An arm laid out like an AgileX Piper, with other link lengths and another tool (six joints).
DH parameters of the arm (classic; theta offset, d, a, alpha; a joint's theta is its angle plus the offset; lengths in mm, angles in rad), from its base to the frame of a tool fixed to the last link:
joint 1: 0 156.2 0 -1.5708
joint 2: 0.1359 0 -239.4 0
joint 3: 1.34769 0 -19.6 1.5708
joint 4: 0 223.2 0 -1.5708
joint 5: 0 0 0 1.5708
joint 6: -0.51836 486 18.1 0.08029
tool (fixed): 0 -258.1 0 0
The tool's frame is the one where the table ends.
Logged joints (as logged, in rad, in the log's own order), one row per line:
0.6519 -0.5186 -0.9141 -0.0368 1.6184 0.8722
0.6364 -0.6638 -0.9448 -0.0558 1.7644 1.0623
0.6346 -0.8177 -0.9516 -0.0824 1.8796 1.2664
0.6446 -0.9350 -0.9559 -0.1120 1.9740 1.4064
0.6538 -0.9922 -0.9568 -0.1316 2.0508 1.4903
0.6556 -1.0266 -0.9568 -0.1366 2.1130 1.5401
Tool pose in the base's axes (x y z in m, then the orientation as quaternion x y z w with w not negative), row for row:
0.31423 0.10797 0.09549 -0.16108 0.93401 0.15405 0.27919
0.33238 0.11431 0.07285 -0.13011 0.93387 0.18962 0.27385
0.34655 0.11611 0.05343 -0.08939 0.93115 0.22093 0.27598
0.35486 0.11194 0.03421 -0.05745 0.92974 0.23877 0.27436
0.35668 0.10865 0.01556 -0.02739 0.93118 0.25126 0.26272
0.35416 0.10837 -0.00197 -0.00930 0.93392 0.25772 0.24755
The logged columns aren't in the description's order. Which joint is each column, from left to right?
Columns, left to right: joint 5, joint 6, joint 3, joint 1, joint 2, joint 4.
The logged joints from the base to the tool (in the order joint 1, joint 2, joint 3, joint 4, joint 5, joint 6), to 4 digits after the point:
-0.0368 1.6184 -0.9141 0.8722 0.6519 -0.5186
-0.0558 1.7644 -0.9448 1.0623 0.6364 -0.6638
-0.0824 1.8796 -0.9516 1.2664 0.6346 -0.8177
-0.1120 1.9740 -0.9559 1.4064 0.6446 -0.9350
-0.1316 2.0508 -0.9568 1.4903 0.6538 -0.9922
-0.1366 2.1130 -0.9568 1.5401 0.6556 -1.0266

